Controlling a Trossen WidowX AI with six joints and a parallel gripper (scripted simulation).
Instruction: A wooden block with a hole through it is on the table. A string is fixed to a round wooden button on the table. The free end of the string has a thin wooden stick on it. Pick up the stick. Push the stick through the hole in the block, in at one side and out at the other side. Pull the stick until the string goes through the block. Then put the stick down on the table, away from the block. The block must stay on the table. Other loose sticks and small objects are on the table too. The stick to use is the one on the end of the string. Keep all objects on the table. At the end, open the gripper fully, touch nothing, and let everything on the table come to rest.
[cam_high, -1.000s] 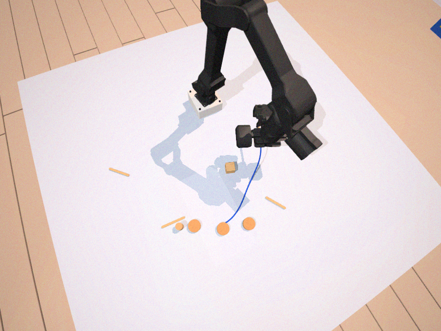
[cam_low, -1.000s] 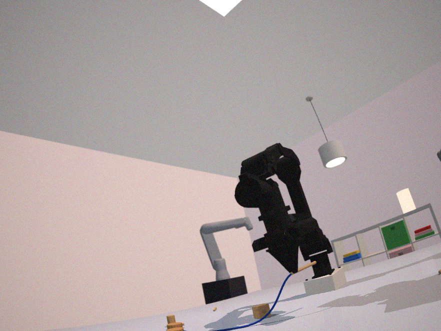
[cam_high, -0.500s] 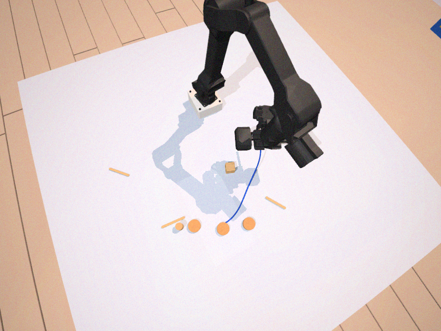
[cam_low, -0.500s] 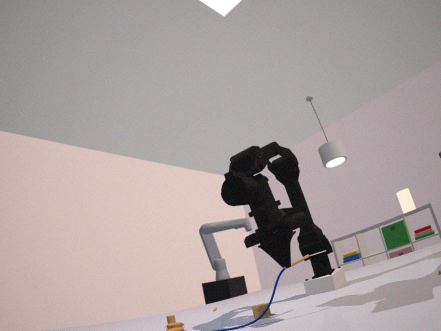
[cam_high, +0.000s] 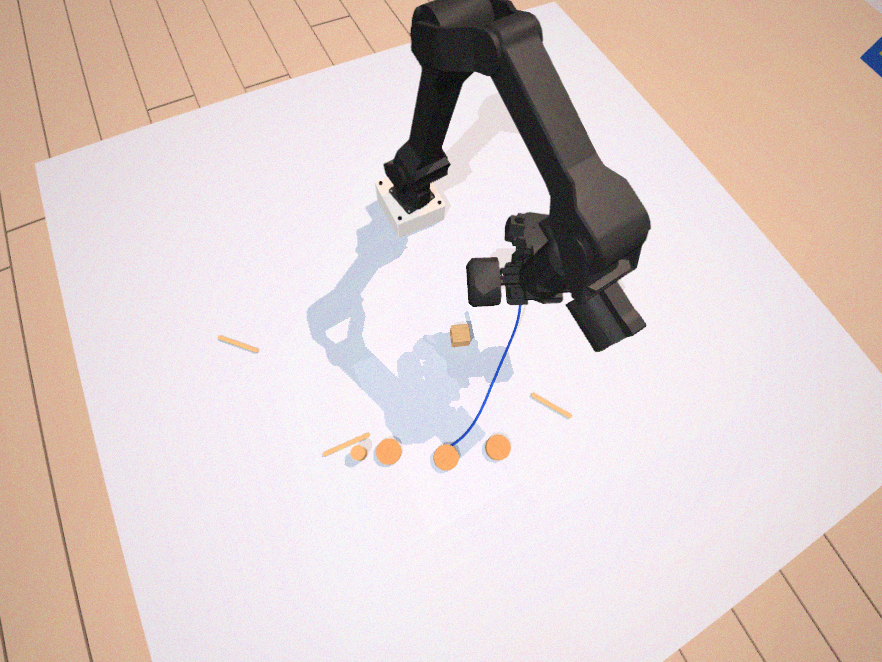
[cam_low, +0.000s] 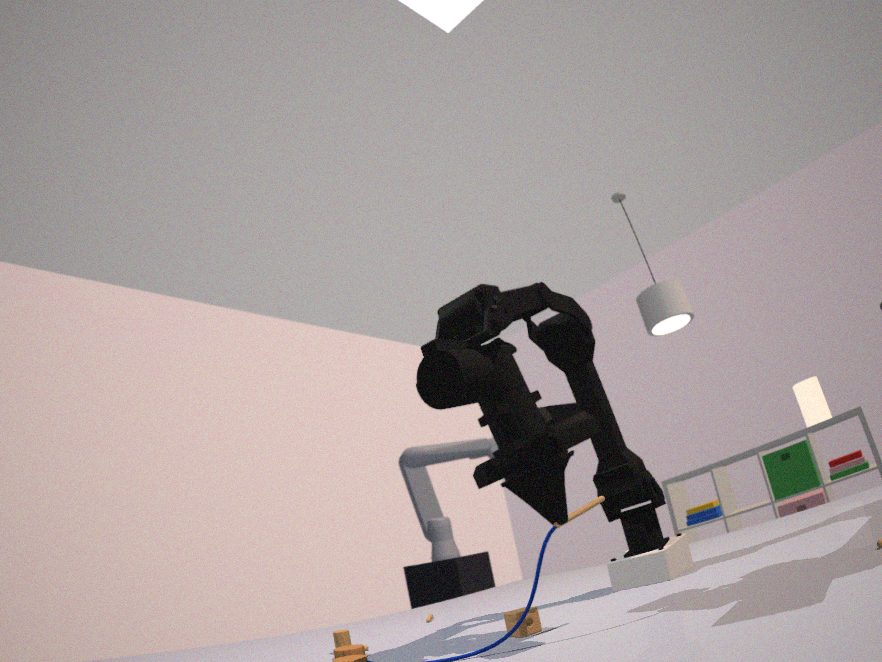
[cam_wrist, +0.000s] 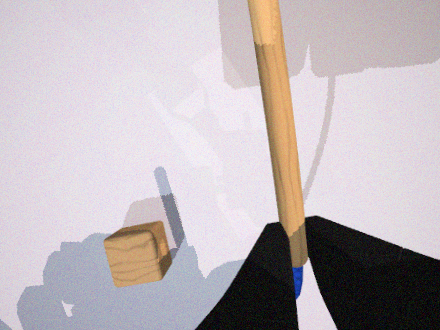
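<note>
The wooden block lies 3 cm behind my gripper tip, 9 cm to the right of it and 11 cm below it. The rest, counted from my gripper tip: round wooden button 12 cm ahead, 23 cm to the right, 12 cm below; thin stick 1 cm behind, 1 cm to the left.
</note>
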